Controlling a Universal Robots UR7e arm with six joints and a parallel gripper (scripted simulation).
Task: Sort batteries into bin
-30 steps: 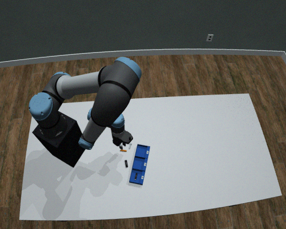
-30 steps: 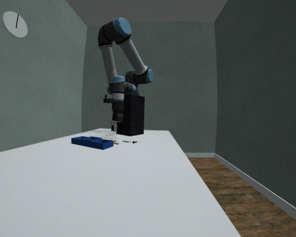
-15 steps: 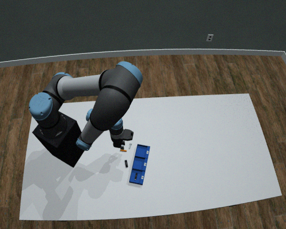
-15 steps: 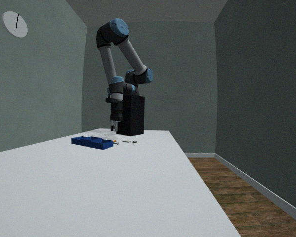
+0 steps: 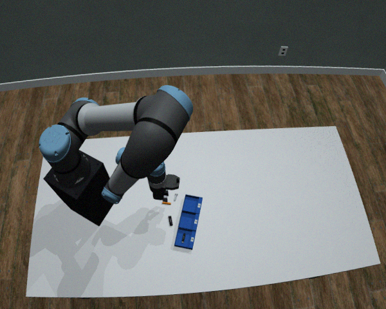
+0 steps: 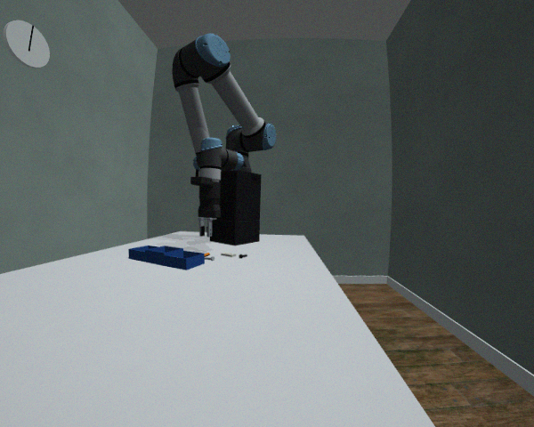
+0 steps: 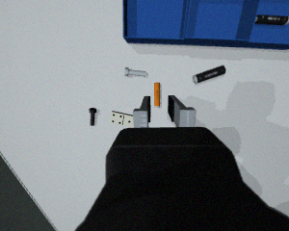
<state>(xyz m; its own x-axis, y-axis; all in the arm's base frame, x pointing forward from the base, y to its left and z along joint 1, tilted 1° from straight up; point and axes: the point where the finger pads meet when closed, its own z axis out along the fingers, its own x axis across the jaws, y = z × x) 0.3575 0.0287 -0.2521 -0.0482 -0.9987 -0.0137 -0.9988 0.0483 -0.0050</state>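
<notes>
Right now my hand is 80 mm above the orange battery. The rest, counted from my hand: black screw 30 mm behind, 130 mm to the left, 80 mm below; silver bolt 40 mm ahead, 40 mm to the left, 80 mm below; dotted piece 40 mm behind, 70 mm to the left, 80 mm below.
</notes>
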